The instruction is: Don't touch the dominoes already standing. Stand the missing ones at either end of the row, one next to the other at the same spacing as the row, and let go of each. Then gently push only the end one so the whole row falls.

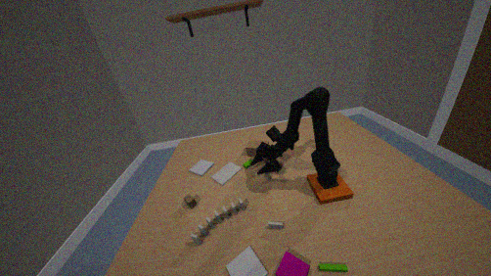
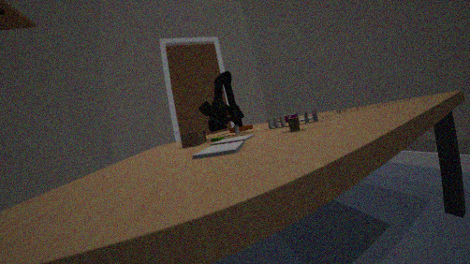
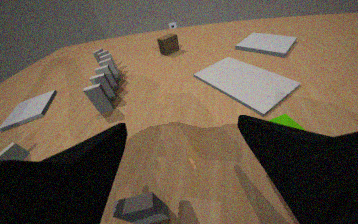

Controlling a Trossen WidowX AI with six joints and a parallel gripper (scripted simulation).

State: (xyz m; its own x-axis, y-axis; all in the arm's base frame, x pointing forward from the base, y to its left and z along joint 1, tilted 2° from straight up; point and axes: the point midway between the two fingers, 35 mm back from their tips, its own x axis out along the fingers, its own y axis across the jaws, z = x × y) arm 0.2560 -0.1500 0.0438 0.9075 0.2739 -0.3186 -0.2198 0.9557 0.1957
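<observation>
Now: the green block 10 cm to the right of my gripper tip, 5 cm below it and 2 cm ahead of it. Also, from my gripper tip: brown box 20 cm to the right, 5 cm behind, 3 cm below; then brown cube 31 cm ahead, 8 cm to the left, 4 cm below; then white sheet 14 cm ahead, 8 cm to the right, 6 cm below.
</observation>
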